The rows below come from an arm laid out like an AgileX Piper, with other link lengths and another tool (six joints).
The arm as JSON. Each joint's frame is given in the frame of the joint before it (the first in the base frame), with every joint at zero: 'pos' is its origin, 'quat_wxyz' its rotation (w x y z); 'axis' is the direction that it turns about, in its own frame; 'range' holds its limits. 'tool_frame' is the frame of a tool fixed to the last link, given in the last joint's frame.
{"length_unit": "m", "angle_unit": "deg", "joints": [
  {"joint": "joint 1", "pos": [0.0, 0.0, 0.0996], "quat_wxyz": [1.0, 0.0, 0.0, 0.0], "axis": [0.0, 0.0, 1.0], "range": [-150.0, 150.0]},
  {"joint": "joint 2", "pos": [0.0, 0.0, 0.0], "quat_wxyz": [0.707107, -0.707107, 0.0, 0.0], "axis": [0.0, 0.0, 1.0], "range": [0.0, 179.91]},
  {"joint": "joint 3", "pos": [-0.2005, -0.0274, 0.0], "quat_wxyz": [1.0, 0.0, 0.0, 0.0], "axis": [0.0, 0.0, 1.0], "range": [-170.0, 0.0]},
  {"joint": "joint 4", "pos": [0.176, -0.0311, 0.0], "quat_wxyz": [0.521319, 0.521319, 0.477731, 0.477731], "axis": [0.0, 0.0, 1.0], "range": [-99.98, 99.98]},
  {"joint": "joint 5", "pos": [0.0, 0.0, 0.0], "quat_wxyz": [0.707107, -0.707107, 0.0, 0.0], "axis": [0.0, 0.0, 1.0], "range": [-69.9, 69.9]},
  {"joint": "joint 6", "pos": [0.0, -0.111, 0.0], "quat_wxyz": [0.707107, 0.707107, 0.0, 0.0], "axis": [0.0, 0.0, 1.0], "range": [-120.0, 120.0]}
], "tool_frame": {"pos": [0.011, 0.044, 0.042], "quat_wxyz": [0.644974, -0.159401, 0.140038, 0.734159]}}
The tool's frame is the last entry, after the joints.
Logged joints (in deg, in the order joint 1, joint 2, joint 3, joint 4, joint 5, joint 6), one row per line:
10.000, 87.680, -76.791, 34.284, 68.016, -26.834
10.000, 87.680, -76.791, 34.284, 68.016, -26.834
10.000, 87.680, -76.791, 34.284, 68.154, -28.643
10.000, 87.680, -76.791, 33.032, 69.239, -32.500
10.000, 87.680, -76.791, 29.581, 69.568, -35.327
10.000, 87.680, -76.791, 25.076, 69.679, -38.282
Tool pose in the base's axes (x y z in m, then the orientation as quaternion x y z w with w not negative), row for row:
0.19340, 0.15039, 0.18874, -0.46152, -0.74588, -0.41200, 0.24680
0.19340, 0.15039, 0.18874, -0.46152, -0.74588, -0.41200, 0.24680
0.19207, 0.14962, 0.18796, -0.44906, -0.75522, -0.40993, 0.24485
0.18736, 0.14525, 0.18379, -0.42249, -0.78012, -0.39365, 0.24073
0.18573, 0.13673, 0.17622, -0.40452, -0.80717, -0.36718, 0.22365
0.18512, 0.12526, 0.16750, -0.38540, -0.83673, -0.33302, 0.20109
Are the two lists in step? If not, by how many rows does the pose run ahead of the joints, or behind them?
They are in step.
